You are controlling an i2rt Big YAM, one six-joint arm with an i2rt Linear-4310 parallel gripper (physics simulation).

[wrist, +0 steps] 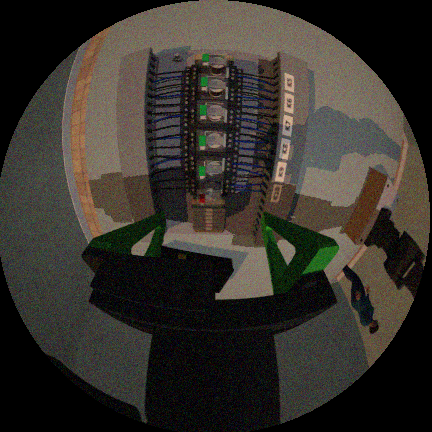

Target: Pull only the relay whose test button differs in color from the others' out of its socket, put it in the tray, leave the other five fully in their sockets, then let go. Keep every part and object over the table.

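Pixels of known places: gripper, fingertip midpoint: [212, 216]; arm's base at its link origin: [376, 226].
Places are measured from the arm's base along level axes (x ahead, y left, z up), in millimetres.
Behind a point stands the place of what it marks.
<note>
A row of relays with clear housings runs down the middle of the wrist view, in dark sockets. The relay with the red test button [202, 198] @(x 486, y -48, z 6 mm) sits at the near end of the row, in shadow, level with the dim K10 label. The other relays [216, 112] @(x 474, y -138, z 4 mm) have green buttons and sit in their sockets farther up the row. My gripper [212, 216] @(x 475, y -43, z 33 mm) is open and empty. Its green fingertips show wide apart on either side of the row's near end; their height above it is hard to judge. I cannot make out the tray for certain.
Grey slotted wire ducts [134, 135] @(x 572, y -122, z -20 mm) [286, 105] @(x 392, y -165, z -20 mm) flank the row, and blue and black wires run to the sockets. A ribbed pale block [209, 218] @(x 478, y -7, z -16 mm) lies just nearer than the red-button relay. A brown block [366, 205] @(x 86, y -43, z -32 mm) stands at the right, near the table's edge.
</note>
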